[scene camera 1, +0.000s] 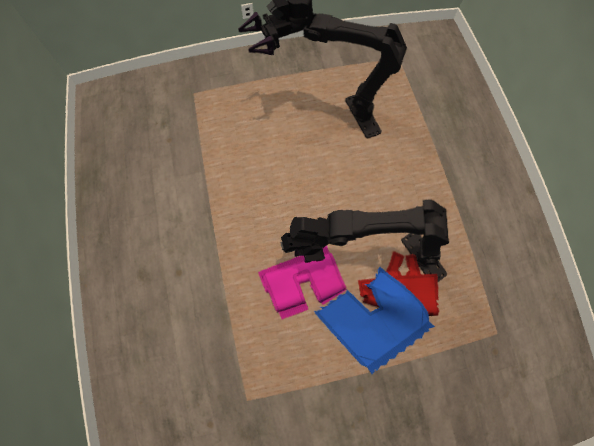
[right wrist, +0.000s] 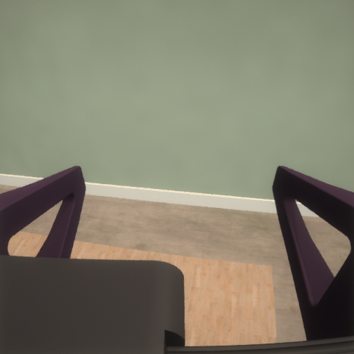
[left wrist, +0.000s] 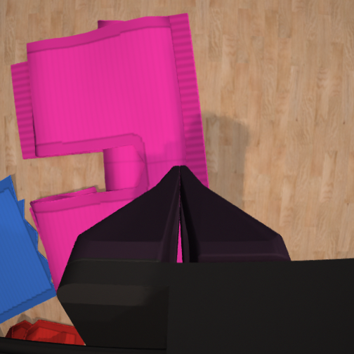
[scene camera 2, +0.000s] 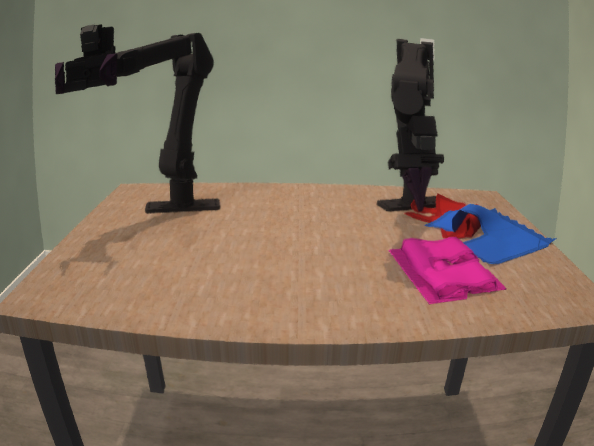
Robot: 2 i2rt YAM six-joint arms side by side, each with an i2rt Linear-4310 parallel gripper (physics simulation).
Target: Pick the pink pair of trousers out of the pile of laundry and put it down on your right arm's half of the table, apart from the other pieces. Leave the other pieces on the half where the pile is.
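The pink pair of trousers [scene camera 1: 287, 290] [scene camera 2: 425, 257] [left wrist: 100, 95] lies folded and bunched on the table, at the lower middle in scene camera 1 and on the right in scene camera 2. It is on the left arm's half. My left gripper [scene camera 2: 420, 207] [left wrist: 179, 176] is shut with its fingertips together and nothing between them. It hangs above the table, clear of the trousers; its fingertips are hidden in scene camera 1. My right gripper [scene camera 1: 245, 39] [scene camera 2: 83, 75] [right wrist: 178, 176] is wide open and empty, raised high beyond the table's edge.
A blue garment [scene camera 1: 370, 332] [scene camera 2: 510, 240] [left wrist: 20, 260] lies close beside the trousers, partly over a red garment [scene camera 1: 422, 290] [scene camera 2: 442, 204] [left wrist: 50, 334] near the left arm's base. The table [scene camera 1: 300, 160] [scene camera 2: 250, 275] stretches between the two arms.
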